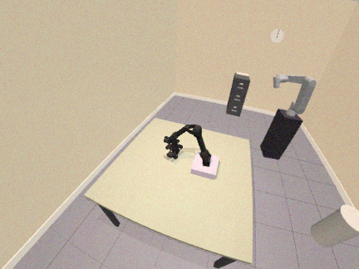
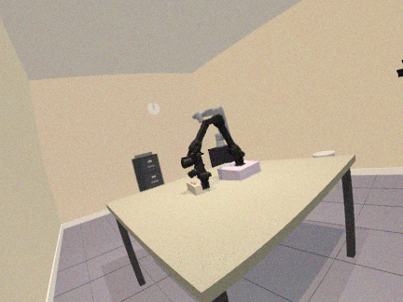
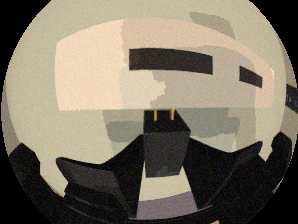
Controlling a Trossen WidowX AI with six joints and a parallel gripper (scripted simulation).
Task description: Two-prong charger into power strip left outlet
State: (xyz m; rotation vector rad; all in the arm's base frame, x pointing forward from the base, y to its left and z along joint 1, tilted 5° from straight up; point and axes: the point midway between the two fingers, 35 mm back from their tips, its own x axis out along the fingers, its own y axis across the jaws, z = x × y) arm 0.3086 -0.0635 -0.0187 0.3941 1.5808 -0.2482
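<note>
Now: the two-prong charger 2 cm ahead of my gripper tip, 1 cm to the right of it and 1 cm above it.
</note>
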